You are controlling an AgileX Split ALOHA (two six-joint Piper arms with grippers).
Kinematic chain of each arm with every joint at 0, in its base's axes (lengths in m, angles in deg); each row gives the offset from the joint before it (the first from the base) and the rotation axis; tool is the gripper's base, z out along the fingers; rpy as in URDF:
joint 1: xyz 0 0 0.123 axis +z
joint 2: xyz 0 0 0 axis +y
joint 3: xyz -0.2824 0 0.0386 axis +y
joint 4: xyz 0.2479 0 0.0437 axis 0.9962 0 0.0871
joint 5: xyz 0 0 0 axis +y
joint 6: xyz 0.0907 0 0.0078 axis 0.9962 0 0.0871
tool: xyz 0 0 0 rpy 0 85 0
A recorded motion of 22 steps. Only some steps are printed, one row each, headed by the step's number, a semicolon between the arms.
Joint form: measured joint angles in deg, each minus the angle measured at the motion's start. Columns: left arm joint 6, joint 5, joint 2, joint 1, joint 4, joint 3; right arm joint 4, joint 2, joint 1, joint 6, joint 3, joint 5.
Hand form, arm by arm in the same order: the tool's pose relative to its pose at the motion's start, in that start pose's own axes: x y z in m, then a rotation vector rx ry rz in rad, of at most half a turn. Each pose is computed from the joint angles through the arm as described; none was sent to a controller.
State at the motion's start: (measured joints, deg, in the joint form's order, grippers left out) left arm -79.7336 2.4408 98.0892 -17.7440 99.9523 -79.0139; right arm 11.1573 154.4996 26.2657 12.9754 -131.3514 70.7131
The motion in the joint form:
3: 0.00 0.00 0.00 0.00 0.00 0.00; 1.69 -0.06 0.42 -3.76 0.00 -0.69
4: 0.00 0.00 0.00 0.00 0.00 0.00; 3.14 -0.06 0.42 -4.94 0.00 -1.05
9: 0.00 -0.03 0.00 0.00 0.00 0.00; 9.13 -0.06 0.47 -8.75 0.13 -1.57
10: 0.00 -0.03 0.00 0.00 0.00 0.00; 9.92 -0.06 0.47 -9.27 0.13 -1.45
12: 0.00 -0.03 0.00 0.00 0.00 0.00; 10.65 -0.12 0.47 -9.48 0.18 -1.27
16: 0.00 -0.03 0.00 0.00 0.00 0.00; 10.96 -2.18 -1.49 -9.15 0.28 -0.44
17: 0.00 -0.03 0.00 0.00 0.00 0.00; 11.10 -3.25 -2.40 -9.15 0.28 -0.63
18: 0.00 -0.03 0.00 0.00 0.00 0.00; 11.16 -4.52 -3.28 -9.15 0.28 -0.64
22: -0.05 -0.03 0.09 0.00 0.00 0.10; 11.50 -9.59 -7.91 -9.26 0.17 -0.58
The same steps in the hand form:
3: 0.0000 0.0000 0.0000 0.0000 0.0000 0.0000; 0.0007 0.0064 0.0001 -0.0297 -0.0060 -0.0631
4: 0.0000 0.0000 0.0000 0.0000 0.0000 0.0000; 0.0006 0.0086 0.0000 -0.0542 -0.0081 -0.0750
9: 0.0000 0.0000 0.0000 0.0005 -0.0001 0.0000; 0.0020 0.0177 -0.0003 -0.1517 -0.0014 -0.1053
10: 0.0000 0.0000 0.0000 0.0005 -0.0001 0.0000; 0.0024 0.0188 -0.0004 -0.1643 0.0019 -0.1098
12: 0.0000 0.0000 0.0000 0.0005 -0.0001 0.0000; 0.0029 0.0198 -0.0009 -0.1758 0.0064 -0.1093
16: 0.0000 0.0000 0.0000 0.0005 -0.0001 0.0000; -0.0025 0.0073 -0.0222 -0.1876 -0.0194 -0.0793
17: 0.0000 0.0000 0.0000 0.0005 -0.0001 0.0000; -0.0057 0.0017 -0.0334 -0.1944 -0.0443 -0.0679
18: 0.0000 0.0000 0.0000 0.0005 -0.0001 0.0000; -0.0082 -0.0036 -0.0462 -0.2000 -0.0695 -0.0588
22: 0.0011 -0.0005 0.0005 0.0017 0.0030 -0.0007; -0.0168 -0.0349 -0.1001 -0.2193 -0.1765 -0.0064

